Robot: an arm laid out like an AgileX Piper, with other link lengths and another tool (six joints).
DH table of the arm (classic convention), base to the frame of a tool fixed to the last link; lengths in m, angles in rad. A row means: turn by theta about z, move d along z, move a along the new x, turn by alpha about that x. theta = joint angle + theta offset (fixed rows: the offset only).
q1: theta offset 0; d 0.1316; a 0; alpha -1.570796
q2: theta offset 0.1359; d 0; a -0.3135; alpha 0
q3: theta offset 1.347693; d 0; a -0.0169; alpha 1.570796
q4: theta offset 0; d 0.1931; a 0; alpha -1.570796
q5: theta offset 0; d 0; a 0; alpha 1.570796
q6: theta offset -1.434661; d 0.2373; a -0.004; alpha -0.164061
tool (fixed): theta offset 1.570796; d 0.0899; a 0; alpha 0
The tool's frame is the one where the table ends.
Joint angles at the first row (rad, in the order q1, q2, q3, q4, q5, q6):
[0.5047, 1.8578, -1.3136, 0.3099, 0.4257, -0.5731]
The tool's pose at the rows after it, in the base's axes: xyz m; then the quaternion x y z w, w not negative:
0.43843, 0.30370, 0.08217, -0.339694, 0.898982, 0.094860, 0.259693
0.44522, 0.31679, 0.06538, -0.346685, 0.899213, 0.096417, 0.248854
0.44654, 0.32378, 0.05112, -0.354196, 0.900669, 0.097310, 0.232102
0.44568, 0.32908, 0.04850, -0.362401, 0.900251, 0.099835, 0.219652
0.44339, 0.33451, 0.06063, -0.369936, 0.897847, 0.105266, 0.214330
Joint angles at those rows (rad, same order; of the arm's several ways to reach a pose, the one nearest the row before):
[0.5271, 1.9355, -1.3884, 0.3120, 0.4133, -0.5731]
[0.5391, 2.0062, -1.4511, 0.3130, 0.4267, -0.5731]
[0.5429, 2.0588, -1.5099, 0.3105, 0.4679, -0.5731]
[0.5437, 2.0855, -1.5719, 0.3062, 0.5292, -0.5721]
[0.5444, 2.0850, -1.6415, 0.3003, 0.6095, -0.5641]

